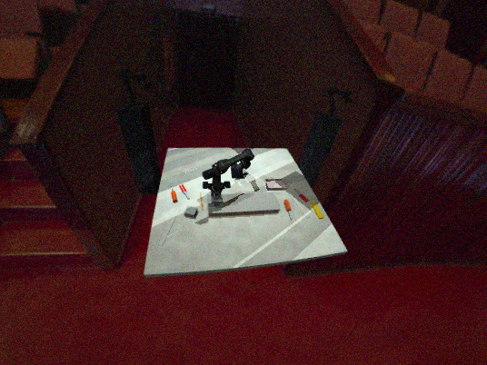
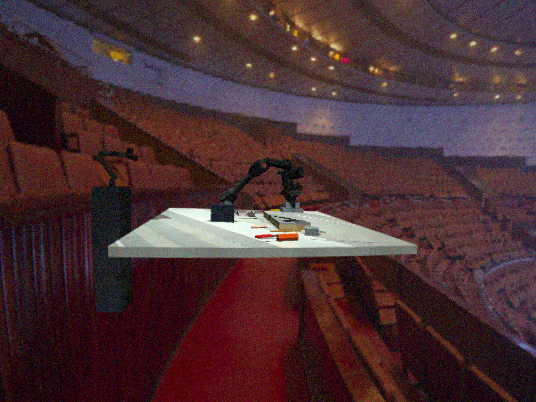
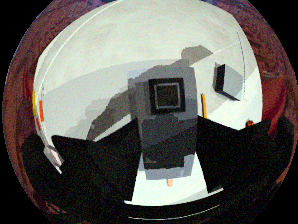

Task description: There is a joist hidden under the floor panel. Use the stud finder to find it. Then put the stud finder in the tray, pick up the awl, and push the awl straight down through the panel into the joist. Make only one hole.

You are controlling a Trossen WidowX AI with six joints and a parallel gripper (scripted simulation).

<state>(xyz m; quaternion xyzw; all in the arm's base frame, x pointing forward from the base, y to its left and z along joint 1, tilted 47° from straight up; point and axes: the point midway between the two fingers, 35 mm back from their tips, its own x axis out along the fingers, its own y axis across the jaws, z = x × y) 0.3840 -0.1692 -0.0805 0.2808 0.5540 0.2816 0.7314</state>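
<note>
Now: gripper tip 5 cm past the thin orange tool, 11 cm to the left of it and 11 cm above it. From my gripper tip the other things lie so: tray: 26 cm behind, 50 cm to the left, 10 cm below; stud finder: 1 cm ahead, 2 cm above; grey block: 7 cm ahead, 17 cm to the right, 10 cm below.
</note>
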